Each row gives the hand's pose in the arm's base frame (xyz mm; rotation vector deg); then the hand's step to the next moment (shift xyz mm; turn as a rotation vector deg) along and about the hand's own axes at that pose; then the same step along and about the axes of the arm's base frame.
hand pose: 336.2 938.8 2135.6 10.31 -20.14 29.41
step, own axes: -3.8 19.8 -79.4 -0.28 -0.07 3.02
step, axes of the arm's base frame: 9.3 35.5 -73.2 -1.05 -0.95 2.68
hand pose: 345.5 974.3 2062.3 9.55 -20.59 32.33
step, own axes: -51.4 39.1 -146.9 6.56 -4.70 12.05
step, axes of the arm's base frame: -19.8 44.2 -153.0 4.28 -3.72 13.35
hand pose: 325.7 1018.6 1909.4 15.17 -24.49 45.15
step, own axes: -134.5 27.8 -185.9 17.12 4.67 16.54
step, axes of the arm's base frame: -54.2 6.2 -224.6 2.83 7.52 22.89
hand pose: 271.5 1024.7 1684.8 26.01 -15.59 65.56
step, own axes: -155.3 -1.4 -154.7 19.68 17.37 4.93
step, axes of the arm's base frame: -63.4 -52.2 -203.2 -8.07 19.45 16.43
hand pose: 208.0 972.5 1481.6 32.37 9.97 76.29
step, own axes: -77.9 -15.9 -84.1 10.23 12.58 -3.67
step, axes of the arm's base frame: -41.9 -51.7 -94.7 -9.97 12.36 4.93
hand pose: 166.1 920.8 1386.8 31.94 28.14 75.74
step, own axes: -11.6 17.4 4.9 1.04 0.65 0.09
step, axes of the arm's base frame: -12.2 -9.2 15.1 -0.25 1.11 0.46
